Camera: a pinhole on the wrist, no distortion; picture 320 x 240 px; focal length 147.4 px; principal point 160.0 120.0 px. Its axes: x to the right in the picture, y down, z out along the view. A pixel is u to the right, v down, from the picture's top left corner.
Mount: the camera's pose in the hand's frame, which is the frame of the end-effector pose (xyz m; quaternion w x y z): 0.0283 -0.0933 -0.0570 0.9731 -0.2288 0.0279 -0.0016
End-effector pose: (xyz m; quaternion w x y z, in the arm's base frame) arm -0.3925 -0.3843 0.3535 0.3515 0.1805 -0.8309 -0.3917
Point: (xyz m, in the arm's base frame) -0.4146 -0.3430 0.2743
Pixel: 74.9 114.5
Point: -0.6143 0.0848 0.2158
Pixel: 99.8 126.1
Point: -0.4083 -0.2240 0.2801
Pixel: 56.2 148.1
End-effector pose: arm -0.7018 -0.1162 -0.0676 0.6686 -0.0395 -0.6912 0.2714
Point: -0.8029 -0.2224 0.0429
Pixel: 184.1 34.3
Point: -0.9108 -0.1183 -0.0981
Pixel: 134.7 138.9
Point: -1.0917 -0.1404 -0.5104
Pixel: 39.2 165.8
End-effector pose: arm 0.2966 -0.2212 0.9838 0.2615 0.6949 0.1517 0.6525
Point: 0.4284 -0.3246 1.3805
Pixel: 257.1 222.3
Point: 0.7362 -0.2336 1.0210
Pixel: 164.1 70.2
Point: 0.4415 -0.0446 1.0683
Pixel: 302.4 24.6
